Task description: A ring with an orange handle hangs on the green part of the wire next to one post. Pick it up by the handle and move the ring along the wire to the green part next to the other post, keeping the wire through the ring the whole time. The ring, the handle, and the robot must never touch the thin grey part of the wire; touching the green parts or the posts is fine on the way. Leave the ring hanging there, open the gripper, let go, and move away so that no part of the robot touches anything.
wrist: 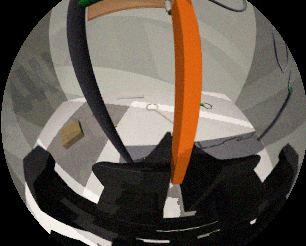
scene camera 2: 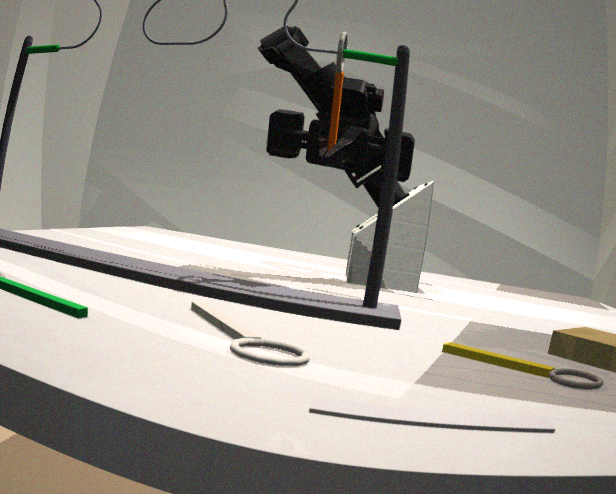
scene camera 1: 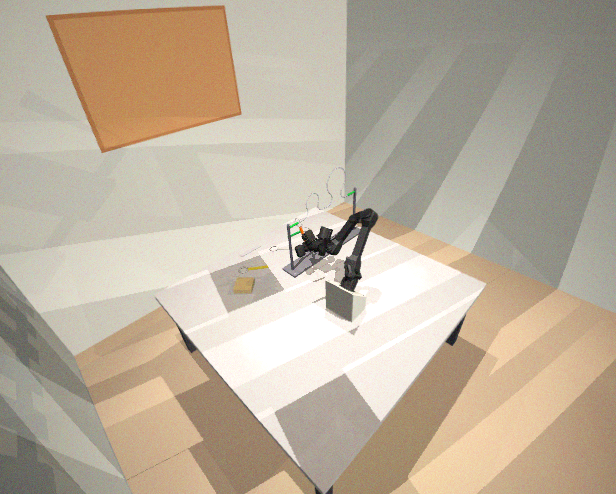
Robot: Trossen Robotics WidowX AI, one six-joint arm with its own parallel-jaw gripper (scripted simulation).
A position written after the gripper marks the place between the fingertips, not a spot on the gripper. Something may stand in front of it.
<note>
In view: the gripper [scene camera 2: 322,161] and a yellow-handled ring [scene camera 2: 500,360].
The gripper shows as well in the wrist view [wrist: 171,135].
</note>
